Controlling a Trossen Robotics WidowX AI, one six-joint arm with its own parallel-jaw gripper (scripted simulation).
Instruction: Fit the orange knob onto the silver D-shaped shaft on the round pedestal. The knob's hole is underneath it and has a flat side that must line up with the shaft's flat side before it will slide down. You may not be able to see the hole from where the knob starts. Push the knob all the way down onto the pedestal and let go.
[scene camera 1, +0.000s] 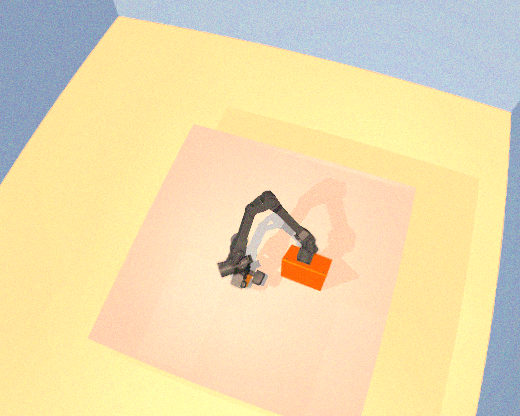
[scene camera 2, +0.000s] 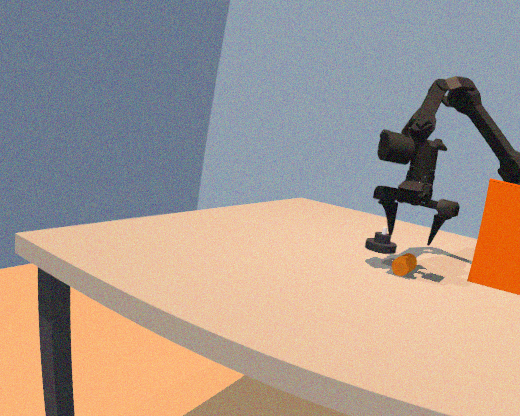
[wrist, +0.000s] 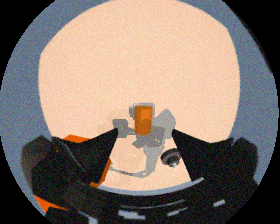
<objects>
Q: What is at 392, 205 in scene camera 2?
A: The gripper.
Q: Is the gripper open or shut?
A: Open.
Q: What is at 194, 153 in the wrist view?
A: The gripper.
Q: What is the gripper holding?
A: Nothing.
</objects>
